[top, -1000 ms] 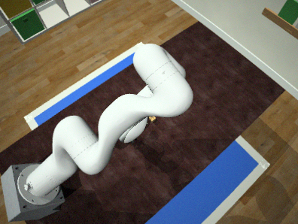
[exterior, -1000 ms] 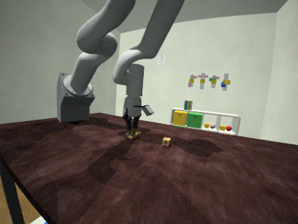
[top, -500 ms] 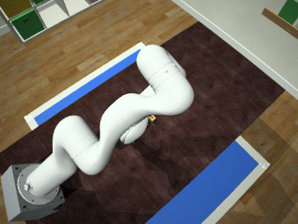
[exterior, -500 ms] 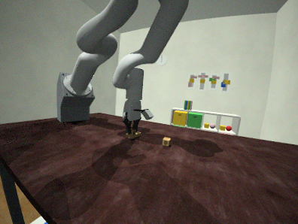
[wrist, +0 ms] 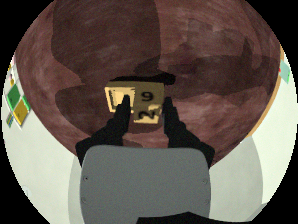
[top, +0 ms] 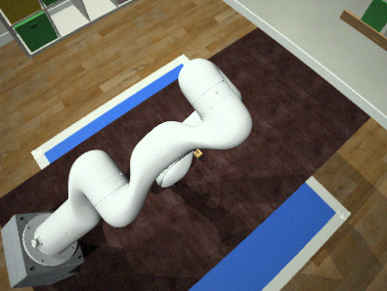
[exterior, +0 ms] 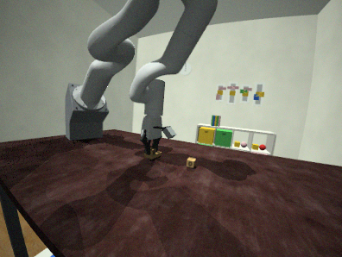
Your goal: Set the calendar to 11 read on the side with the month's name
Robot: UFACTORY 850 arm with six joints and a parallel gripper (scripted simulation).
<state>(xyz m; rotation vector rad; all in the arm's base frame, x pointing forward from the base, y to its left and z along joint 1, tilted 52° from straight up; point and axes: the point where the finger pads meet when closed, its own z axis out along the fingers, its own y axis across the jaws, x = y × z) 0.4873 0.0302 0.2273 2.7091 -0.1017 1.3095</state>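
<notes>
The wooden tray is 3 cm below my hand and 2 cm to the left of it. Round my hand: cube: 19 cm ahead, 2 cm below.
</notes>
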